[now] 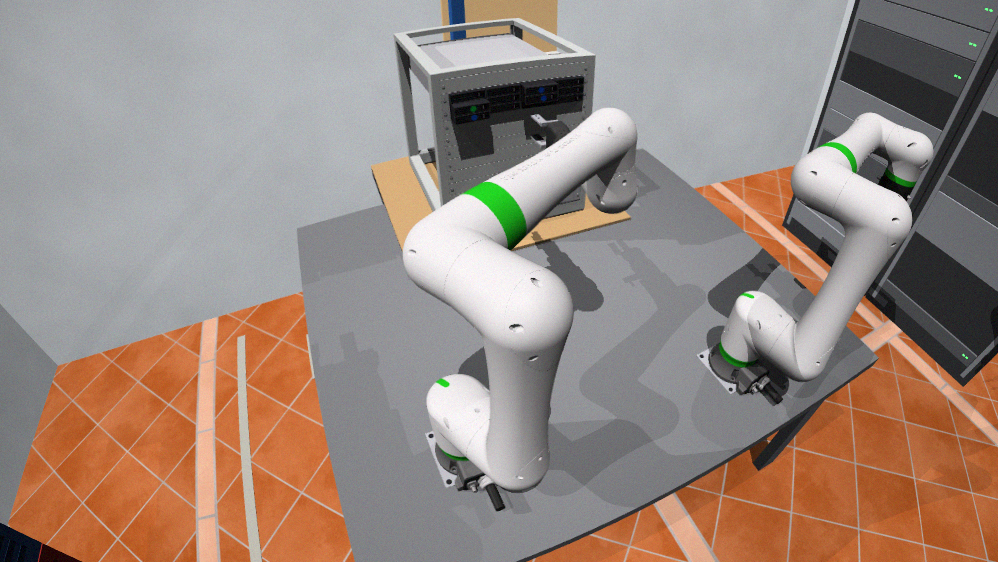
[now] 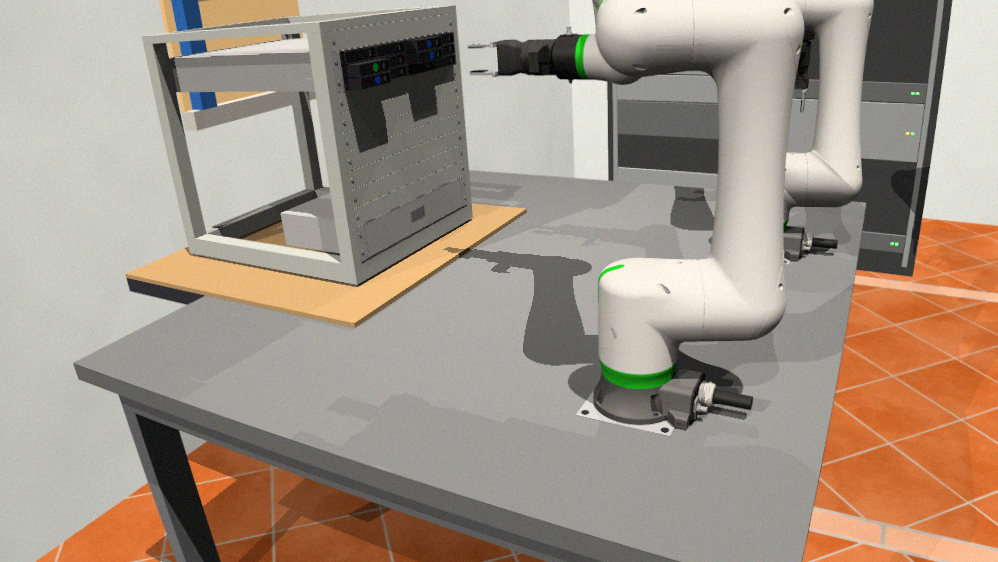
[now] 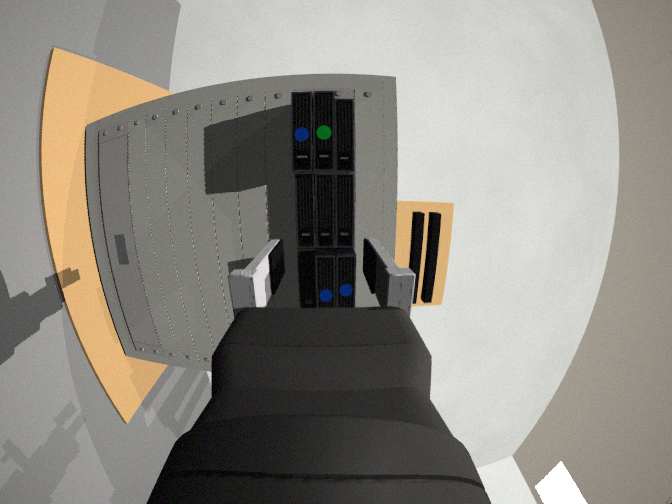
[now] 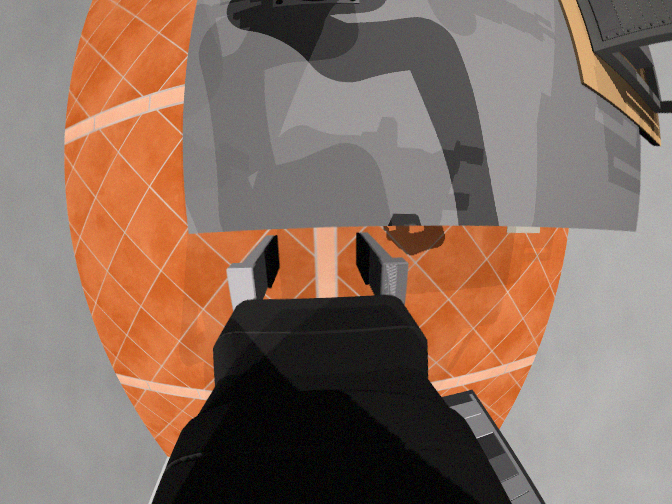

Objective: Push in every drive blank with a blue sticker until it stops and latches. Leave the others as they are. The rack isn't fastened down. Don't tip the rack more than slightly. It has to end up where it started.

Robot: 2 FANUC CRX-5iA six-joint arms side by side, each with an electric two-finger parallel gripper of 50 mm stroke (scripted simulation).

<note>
In view: my left gripper (image 2: 471,59), my right gripper (image 4: 317,250), a grey rack (image 2: 396,155) and a green-stickered blank (image 3: 323,101).
The grey rack shows as well in image 1 (image 1: 466,155) and in image 3 (image 3: 183,189). My left gripper is seen too in image 3 (image 3: 323,255). Image 4 does not show the green-stickered blank: it is out of frame.
</note>
